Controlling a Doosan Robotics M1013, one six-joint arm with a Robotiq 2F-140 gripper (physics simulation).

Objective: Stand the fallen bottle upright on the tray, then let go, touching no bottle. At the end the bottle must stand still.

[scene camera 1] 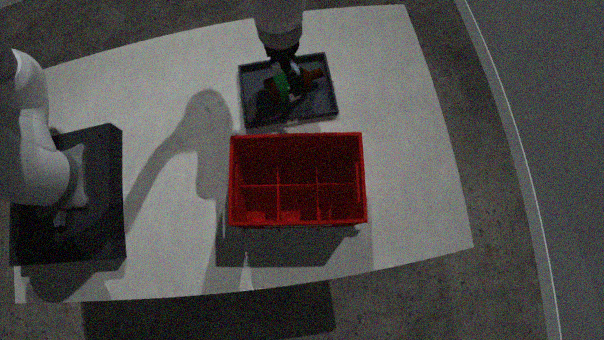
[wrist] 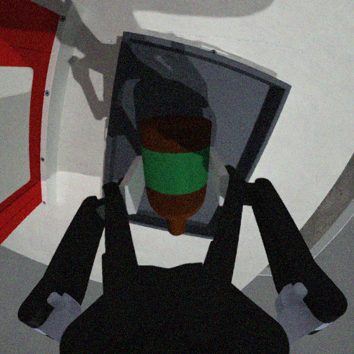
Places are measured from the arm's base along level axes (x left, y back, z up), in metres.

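Where they show: gripper, fingertip midpoint: [scene camera 1: 286, 87]; arm's base, origin of the base link: [scene camera 1: 62, 181].
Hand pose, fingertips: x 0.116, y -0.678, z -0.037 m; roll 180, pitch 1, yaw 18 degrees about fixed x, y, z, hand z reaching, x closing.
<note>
Things, the pixels of their centre, and the offset from my fingertips. "pt": a spot on its surface instead. Level surfaces: height alone.
- brown bottle, body centre: [scene camera 1: 295, 82] dx +0.005, dy -0.025, dz +0.009 m
- dark grey tray, surface spot: [scene camera 1: 315, 108] pt dx -0.067, dy -0.064, dz -0.028 m
- red crate, body centre: [scene camera 1: 297, 185] dx -0.276, dy +0.034, dz +0.054 m
- white table top, its level: dz -0.033 m
A brown bottle [scene camera 1: 281, 86] [wrist: 176, 172] with a green label lies on its side on the dark grey tray [scene camera 1: 315, 108] [wrist: 237, 100]. In the wrist view its neck points toward the gripper's palm, and in the scene view the neck points right. My gripper [scene camera 1: 295, 84] [wrist: 175, 162] is low over the tray, with its two light pads against opposite sides of the bottle around the green label. It is shut on the bottle. In the scene view the fingers hide the middle of the bottle.
A red crate [scene camera 1: 300, 223] [wrist: 40, 115] with compartments stands close beside the tray, in front of it in the scene view. The robot's dark base block [scene camera 1: 107, 150] is at the left. The white table top [scene camera 1: 400, 125] extends right of the tray and crate.
</note>
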